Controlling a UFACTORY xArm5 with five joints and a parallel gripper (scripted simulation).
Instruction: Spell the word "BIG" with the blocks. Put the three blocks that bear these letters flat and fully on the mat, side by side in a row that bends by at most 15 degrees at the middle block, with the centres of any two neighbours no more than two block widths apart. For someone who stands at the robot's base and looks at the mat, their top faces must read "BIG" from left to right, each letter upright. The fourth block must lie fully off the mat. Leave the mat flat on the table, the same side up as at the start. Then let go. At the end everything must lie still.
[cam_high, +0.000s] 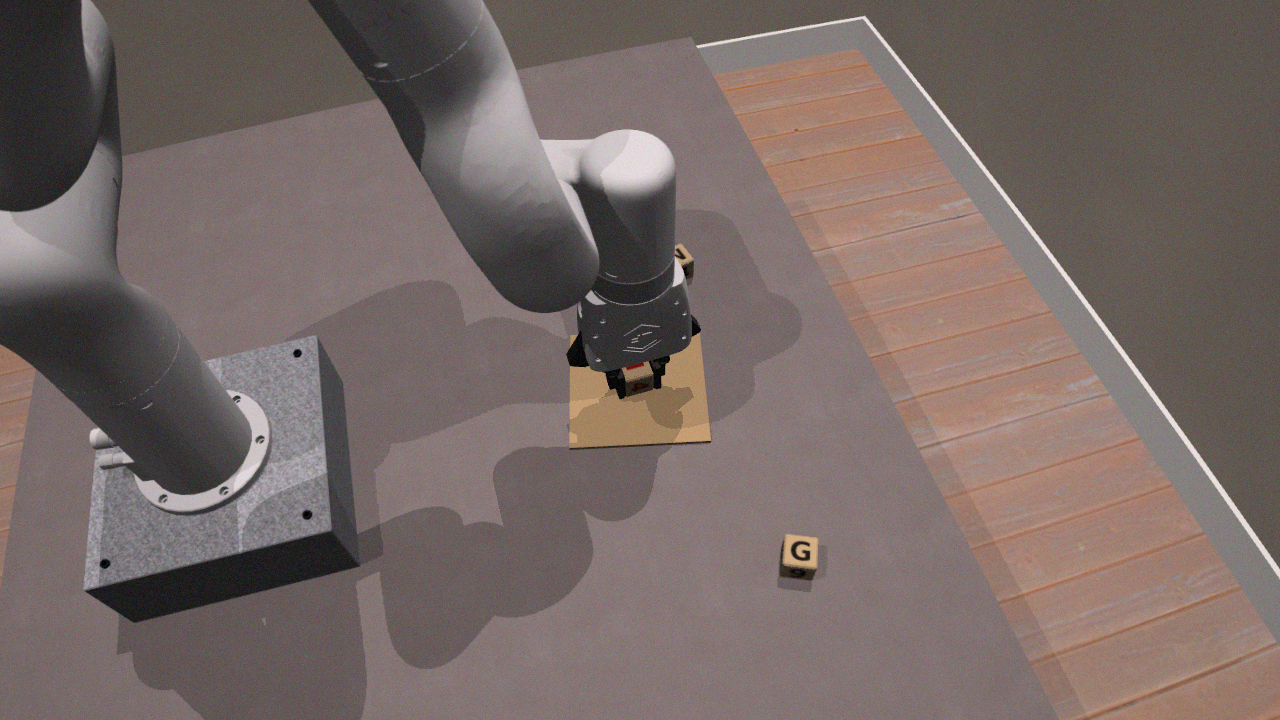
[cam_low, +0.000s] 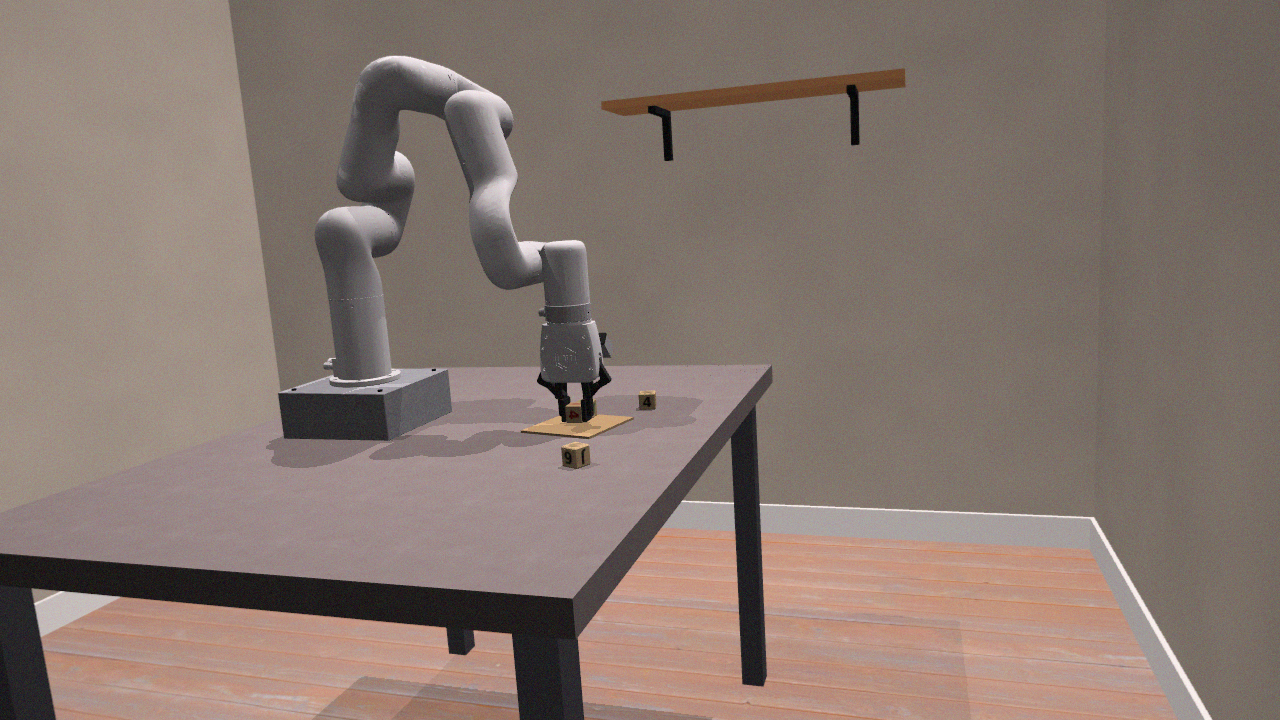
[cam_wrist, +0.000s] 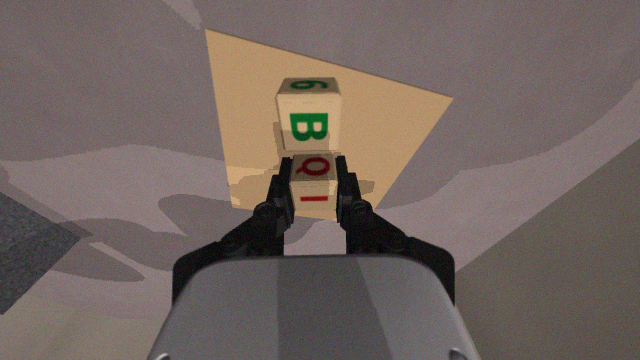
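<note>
Now: the tan mat 30 mm below my hand. The rest, counted from my hand: B block: 10 mm behind, 50 mm to the left, 10 mm below; then G block: 110 mm ahead, 210 mm to the right, 20 mm below.
</note>
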